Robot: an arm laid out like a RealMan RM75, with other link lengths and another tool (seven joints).
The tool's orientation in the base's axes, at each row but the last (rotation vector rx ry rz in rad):
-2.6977 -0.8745 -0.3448
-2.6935 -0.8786 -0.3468
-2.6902 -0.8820 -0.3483
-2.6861 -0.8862 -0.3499
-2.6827 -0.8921 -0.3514
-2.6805 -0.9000 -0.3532
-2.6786 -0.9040 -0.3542
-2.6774 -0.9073 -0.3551
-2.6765 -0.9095 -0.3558
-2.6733 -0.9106 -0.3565
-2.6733 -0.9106 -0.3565
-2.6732 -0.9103 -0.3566
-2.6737 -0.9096 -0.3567
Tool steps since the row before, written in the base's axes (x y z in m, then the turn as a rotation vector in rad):
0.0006 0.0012 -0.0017 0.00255 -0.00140 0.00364
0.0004 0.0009 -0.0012 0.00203 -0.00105 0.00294
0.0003 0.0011 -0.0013 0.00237 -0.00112 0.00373
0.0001 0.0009 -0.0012 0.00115 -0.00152 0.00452
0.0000 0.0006 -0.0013 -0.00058 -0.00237 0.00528
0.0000 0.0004 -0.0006 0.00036 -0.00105 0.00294
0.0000 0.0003 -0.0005 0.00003 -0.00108 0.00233
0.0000 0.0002 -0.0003 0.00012 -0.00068 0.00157
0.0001 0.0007 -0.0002 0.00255 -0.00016 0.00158
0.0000 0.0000 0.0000 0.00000 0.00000 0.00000
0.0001 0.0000 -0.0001 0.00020 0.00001 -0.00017
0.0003 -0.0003 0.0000 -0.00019 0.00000 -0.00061
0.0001 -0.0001 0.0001 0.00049 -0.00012 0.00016
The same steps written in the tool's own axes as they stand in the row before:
0.0006 -0.0002 0.0021 0.00239 0.00192 -0.00351
0.0004 -0.0002 0.0015 0.00195 0.00147 -0.00281
0.0004 -0.0004 0.0016 0.00243 0.00157 -0.00352
0.0002 -0.0004 0.0014 0.00151 0.00098 -0.00456
-0.0001 -0.0002 0.0014 -0.00006 0.00042 -0.00580
0.0000 -0.0002 0.0007 0.00064 0.00045 -0.00304
0.0000 -0.0001 0.0006 0.00018 0.00039 -0.00253
0.0000 -0.0001 0.0003 0.00022 0.00029 -0.00168
0.0004 -0.0004 0.0004 0.00238 0.00141 -0.00117
0.0000 0.0000 0.0000 0.00000 0.00000 0.00000
0.0000 0.0001 0.0001 0.00010 0.00015 0.00019
0.0001 0.0004 -0.0001 -0.00034 0.00000 0.00054
0.0001 0.0001 -0.0001 0.00036 0.00037 -0.00012

